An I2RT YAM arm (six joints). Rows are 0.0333 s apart.
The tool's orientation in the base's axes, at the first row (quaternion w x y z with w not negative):
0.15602 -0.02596 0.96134 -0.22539
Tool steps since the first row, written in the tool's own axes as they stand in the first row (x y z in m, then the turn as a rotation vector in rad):
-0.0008 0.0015 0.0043 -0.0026 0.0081 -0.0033
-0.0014 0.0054 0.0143 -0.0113 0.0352 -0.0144
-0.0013 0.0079 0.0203 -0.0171 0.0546 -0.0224
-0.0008 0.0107 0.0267 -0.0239 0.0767 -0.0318
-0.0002 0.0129 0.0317 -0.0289 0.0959 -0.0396
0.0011 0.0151 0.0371 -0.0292 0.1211 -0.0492
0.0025 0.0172 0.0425 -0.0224 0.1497 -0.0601
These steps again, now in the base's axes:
0.0021 -0.0004 -0.0041 0.0016 0.0090 0.0000
0.0059 -0.0011 -0.0141 0.0070 0.0391 0.0000
0.0077 -0.0014 -0.0204 0.0104 0.0606 -0.0001
0.0093 -0.0017 -0.0272 0.0144 0.0852 0.0001
0.0103 -0.0019 -0.0326 0.0171 0.1063 -0.0004
0.0108 -0.0024 -0.0385 0.0149 0.1331 -0.0032
0.0112 -0.0029 -0.0444 0.0056 0.1625 -0.0086

